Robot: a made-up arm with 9 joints. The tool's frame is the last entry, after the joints. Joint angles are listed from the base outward. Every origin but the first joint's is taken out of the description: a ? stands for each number. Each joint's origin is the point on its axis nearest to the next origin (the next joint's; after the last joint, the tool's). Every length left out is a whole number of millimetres.
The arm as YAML. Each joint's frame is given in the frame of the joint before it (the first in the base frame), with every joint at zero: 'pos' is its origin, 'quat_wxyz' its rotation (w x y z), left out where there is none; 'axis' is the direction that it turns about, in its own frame. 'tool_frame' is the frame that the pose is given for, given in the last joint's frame.
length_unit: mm
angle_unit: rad
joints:
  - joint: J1
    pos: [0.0, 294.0, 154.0]
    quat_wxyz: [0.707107, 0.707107, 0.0, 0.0]
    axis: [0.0, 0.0, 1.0]
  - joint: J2
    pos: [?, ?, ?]
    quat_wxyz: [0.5, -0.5, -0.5, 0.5]
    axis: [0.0, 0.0, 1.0]
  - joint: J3
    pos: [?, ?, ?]
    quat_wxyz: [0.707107, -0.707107, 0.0, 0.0]
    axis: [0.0, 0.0, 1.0]
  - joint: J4
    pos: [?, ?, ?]
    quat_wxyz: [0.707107, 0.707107, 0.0, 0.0]
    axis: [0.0, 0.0, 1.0]
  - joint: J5
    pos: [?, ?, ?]
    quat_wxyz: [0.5, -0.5, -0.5, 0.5]
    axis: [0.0, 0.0, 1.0]
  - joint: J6
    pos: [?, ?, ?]
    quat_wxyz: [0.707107, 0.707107, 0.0, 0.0]
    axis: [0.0, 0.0, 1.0]
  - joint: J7
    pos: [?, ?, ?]
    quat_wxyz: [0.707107, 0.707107, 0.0, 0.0]
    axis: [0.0, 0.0, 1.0]
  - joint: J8
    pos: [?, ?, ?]
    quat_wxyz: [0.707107, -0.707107, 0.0, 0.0]
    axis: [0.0, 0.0, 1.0]
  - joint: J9
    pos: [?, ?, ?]
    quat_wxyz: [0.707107, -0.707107, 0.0, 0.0]
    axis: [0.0, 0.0, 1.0]
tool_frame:
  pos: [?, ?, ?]
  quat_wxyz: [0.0, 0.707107, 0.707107, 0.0]
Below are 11 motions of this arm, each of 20 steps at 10 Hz.
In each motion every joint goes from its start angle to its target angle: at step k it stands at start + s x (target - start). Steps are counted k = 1, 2, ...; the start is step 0. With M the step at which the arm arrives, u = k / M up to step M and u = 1 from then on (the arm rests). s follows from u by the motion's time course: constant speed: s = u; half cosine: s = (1 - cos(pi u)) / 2; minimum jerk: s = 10 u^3 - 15 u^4 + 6 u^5.
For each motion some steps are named. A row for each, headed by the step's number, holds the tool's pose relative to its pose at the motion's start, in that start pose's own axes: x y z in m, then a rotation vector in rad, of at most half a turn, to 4 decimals.
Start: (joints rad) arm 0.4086 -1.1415 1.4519 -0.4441 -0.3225 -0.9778 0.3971 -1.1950 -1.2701
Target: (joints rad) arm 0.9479 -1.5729 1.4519 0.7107 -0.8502 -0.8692 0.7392 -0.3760 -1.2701
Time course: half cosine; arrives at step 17
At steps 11, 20:
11: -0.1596 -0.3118 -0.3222 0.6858 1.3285 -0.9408
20: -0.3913 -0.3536 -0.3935 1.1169 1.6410 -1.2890

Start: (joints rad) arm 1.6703 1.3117 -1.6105 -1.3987 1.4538 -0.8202 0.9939 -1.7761 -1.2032
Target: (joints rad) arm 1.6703 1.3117 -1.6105 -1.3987 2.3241 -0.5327 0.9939 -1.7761 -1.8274
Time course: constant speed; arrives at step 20
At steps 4, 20:
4: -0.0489 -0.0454 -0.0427 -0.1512 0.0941 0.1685
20: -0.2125 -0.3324 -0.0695 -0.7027 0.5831 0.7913

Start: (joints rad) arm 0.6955 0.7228 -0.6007 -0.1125 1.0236 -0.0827 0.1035 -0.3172 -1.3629
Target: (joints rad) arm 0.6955 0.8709 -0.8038 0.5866 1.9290 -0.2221 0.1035 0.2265 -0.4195
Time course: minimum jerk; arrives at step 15
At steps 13, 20:
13: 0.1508 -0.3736 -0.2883 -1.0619 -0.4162 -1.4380
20: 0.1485 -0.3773 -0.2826 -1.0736 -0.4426 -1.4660

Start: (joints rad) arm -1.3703 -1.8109 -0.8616 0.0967 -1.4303 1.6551 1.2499 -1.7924 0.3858
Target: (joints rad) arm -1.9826 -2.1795 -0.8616 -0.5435 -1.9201 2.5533 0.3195 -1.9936 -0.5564
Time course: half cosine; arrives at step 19
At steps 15, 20:
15: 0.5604 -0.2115 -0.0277 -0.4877 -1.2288 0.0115
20: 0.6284 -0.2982 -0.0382 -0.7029 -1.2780 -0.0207

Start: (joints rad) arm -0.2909 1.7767 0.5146 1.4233 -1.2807 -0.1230 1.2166 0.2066 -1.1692
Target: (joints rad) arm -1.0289 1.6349 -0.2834 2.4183 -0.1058 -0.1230 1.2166 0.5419 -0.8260
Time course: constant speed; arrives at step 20
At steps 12, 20:
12: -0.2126 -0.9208 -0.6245 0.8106 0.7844 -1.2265
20: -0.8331 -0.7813 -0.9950 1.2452 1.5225 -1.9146

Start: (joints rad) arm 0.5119 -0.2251 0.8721 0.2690 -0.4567 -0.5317 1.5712 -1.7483 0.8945
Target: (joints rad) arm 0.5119 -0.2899 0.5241 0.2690 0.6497 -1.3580 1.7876 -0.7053 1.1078
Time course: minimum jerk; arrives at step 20
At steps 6, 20:
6: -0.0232 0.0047 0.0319 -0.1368 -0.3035 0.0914
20: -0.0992 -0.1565 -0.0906 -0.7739 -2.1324 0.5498

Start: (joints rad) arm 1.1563 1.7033 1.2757 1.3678 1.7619 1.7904 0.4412 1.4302 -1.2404
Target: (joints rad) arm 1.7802 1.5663 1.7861 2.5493 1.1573 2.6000 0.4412 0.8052 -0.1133
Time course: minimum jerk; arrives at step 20
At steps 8, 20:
8: 0.3429 -0.1105 0.1404 0.1424 0.2481 -0.5826
20: 0.5854 -0.6670 0.0652 0.5229 0.7863 -1.7456

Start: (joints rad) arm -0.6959 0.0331 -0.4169 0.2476 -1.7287 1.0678 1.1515 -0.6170 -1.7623
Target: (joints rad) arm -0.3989 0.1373 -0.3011 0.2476 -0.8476 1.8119 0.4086 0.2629 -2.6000
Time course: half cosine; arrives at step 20
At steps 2, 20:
2: 0.0030 -0.0211 0.0057 0.0112 0.0099 -0.0172
20: -0.3680 -0.8617 -0.0452 1.3289 -0.1363 -0.2446

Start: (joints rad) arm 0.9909 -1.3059 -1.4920 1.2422 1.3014 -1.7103 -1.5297 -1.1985 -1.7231
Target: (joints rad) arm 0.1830 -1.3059 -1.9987 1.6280 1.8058 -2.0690 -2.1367 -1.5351 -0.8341
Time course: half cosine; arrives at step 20
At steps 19, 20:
19: -0.2744 -0.9694 0.3975 1.0004 -0.2257 -1.1375
20: -0.2745 -0.9759 0.3950 1.0072 -0.2204 -1.1459

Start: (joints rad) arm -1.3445 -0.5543 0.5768 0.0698 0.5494 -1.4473 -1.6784 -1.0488 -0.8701
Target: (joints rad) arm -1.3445 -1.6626 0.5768 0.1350 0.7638 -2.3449 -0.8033 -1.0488 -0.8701
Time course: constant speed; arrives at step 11
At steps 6, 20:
6: 0.5886 -0.1064 0.1288 0.4107 0.4369 -0.6984
20: 0.7910 -0.4782 0.1641 0.8004 0.3163 -1.3097

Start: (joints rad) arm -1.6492 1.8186 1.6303 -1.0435 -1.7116 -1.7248 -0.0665 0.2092 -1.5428
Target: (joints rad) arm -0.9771 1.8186 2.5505 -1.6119 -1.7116 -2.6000 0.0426 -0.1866 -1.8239
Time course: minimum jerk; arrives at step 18
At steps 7, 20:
7: -0.5010 0.1762 -0.0528 -0.2190 -0.5000 0.5347
20: -1.1920 -0.5292 -0.5861 -0.3617 -1.4793 2.0148

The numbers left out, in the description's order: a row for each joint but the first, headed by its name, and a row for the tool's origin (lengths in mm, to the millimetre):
J2: 45.0 73.0 0.0
J3: -93.0 132.0 0.0
J4: 63.0 -4.0 0.0
J5: 43.0 36.0 0.0
J6: 201.0 -208.0 0.0
J7: 311.0 -330.0 0.0
J8: 100.0 293.0 0.0
J9: -22.0 -145.0 0.0
tool: 115.0 152.0 0.0

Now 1 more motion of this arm.
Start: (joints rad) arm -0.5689 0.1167 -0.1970 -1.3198 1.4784 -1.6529 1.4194 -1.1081 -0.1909
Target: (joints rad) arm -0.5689 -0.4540 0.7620 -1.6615 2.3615 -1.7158 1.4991 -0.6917 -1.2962
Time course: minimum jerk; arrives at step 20
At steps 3, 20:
3: -0.0014 -0.0034 -0.0210 -0.0640 -0.0066 0.0282
20: -0.1204 -0.7849 -0.2908 -1.7700 1.2960 -0.0664

